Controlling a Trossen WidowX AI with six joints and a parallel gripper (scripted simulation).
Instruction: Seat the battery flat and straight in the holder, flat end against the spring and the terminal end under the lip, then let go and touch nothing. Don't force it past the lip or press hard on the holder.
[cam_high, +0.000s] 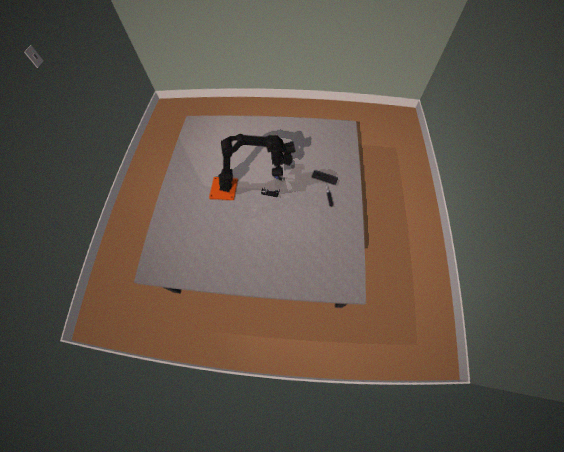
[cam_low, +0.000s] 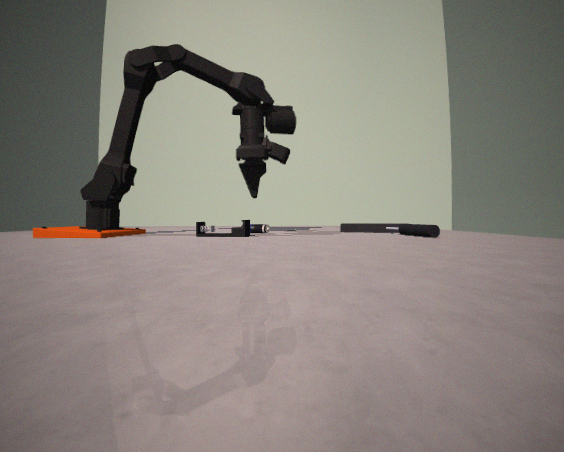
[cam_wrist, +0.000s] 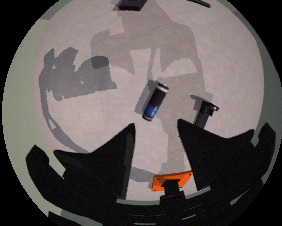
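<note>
My gripper tip is now 7 cm above the battery. The rest, counted from my gripper tip: flat black block (28 cm ahead, 7 cm to the left, 7 cm below).
</note>
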